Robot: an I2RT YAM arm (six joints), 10 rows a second.
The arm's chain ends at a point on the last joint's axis. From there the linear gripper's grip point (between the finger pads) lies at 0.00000 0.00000 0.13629 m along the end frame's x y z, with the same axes.
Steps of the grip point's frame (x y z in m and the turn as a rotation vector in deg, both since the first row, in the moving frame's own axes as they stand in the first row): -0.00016 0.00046 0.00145 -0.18 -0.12 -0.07; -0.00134 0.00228 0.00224 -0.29 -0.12 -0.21; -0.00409 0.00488 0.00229 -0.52 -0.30 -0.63; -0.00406 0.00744 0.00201 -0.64 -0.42 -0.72; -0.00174 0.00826 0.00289 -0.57 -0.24 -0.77; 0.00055 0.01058 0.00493 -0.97 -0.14 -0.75; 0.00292 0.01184 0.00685 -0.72 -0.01 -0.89; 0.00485 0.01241 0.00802 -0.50 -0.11 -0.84; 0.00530 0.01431 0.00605 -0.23 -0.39 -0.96; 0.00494 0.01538 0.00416 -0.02 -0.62 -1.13; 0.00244 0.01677 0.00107 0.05 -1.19 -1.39
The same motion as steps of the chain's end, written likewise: 0.00013 0.00003 0.00145 -0.18 -0.12 -0.07; -0.00106 0.00159 0.00224 -0.29 -0.12 -0.21; -0.00338 0.00364 0.00230 -0.52 -0.30 -0.63; -0.00307 0.00591 0.00202 -0.64 -0.42 -0.72; -0.00118 0.00690 0.00290 -0.57 -0.24 -0.77; 0.00087 0.00827 0.00495 -0.97 -0.14 -0.75; 0.00293 0.01013 0.00686 -0.72 -0.01 -0.89; 0.00510 0.01122 0.00803 -0.50 -0.11 -0.84; 0.00622 0.01376 0.00605 -0.23 -0.39 -0.96; 0.00641 0.01532 0.00417 -0.02 -0.62 -1.13; 0.00527 0.01685 0.00110 0.05 -1.19 -1.39
